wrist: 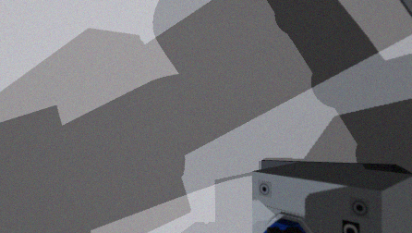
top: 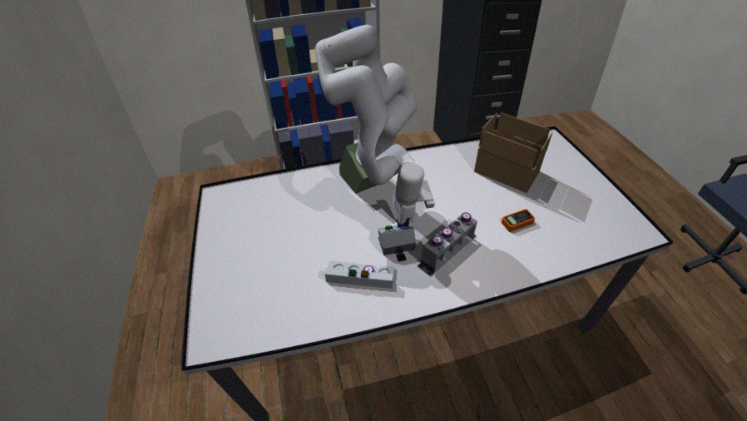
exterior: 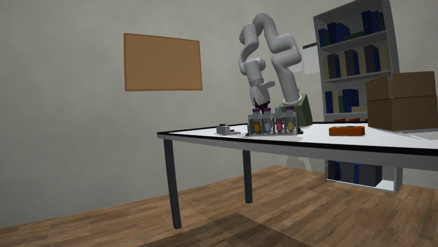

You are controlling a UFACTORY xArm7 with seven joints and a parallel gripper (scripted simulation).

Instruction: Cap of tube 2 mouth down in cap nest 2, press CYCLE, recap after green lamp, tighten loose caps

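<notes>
My hand is 30 mm above the blue key. Round my hand: cap marked 1: 200 mm to the left, 100 mm ahead, 10 mm above; key housing: 50 mm below, 20 mm to the right, 10 mm ahead; green key: 40 mm to the right, 30 mm below, 10 mm behind.
</notes>
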